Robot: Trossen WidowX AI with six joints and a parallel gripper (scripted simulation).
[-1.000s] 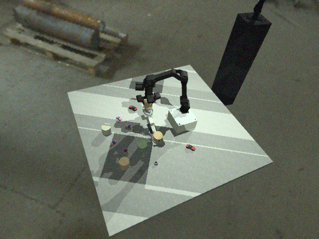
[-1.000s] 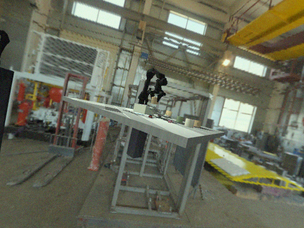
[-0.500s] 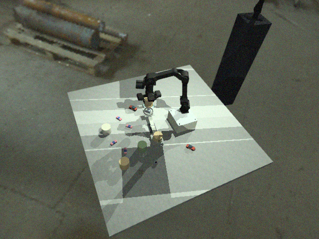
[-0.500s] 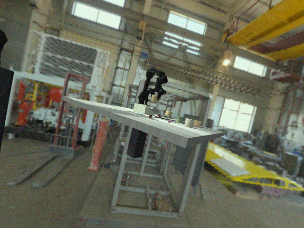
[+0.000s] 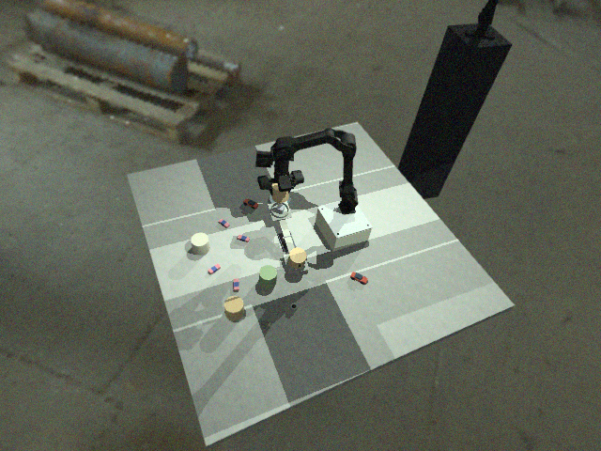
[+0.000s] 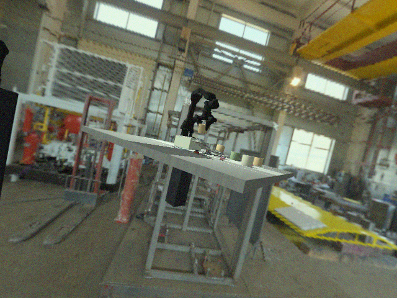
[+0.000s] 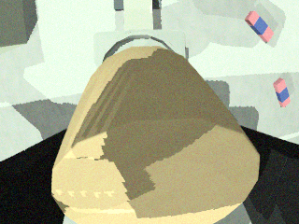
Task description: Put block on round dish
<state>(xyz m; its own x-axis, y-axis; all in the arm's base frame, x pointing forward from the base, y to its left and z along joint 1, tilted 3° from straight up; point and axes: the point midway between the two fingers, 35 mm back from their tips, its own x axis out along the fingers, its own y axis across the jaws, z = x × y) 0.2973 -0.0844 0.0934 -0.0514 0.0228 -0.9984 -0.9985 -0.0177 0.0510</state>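
My gripper tip is 80 mm above the grey block and 10 mm to the right of it. Round my gripper tip: green cup (300 mm to the left, 130 mm below, 130 mm ahead); then pale blue round dish (170 mm below, 120 mm to the right, 40 mm behind); then balance (140 mm to the left, 130 mm below).
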